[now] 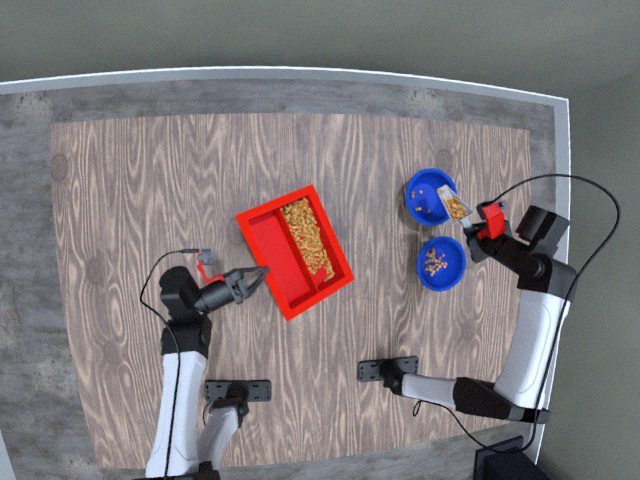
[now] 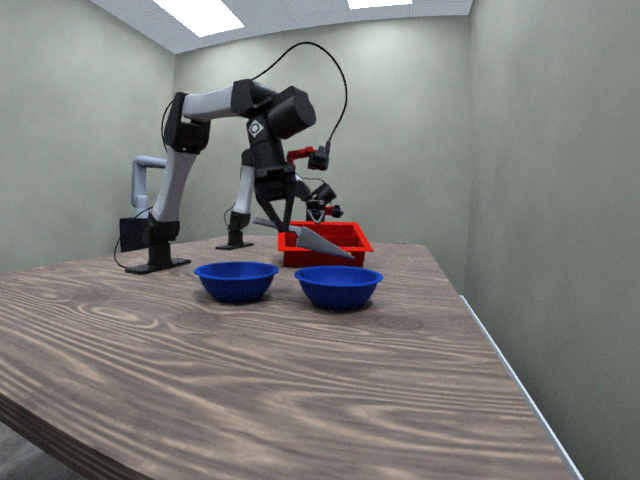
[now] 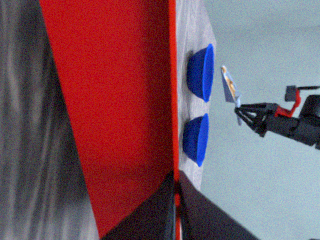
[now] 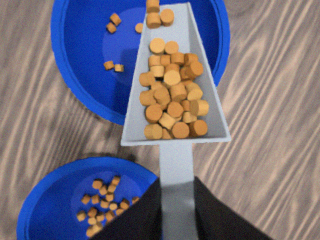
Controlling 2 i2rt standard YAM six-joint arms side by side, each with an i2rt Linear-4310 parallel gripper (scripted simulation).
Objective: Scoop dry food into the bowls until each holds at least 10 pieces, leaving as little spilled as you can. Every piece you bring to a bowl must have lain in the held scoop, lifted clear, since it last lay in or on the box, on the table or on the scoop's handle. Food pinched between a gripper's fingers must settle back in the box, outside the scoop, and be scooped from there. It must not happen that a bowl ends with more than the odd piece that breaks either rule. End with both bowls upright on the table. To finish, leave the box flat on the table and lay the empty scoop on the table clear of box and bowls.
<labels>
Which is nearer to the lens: the red box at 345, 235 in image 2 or the blue bowl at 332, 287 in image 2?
The blue bowl.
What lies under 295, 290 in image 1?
A red box.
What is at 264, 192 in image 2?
My right gripper.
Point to a grey scoop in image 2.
306, 238
</labels>
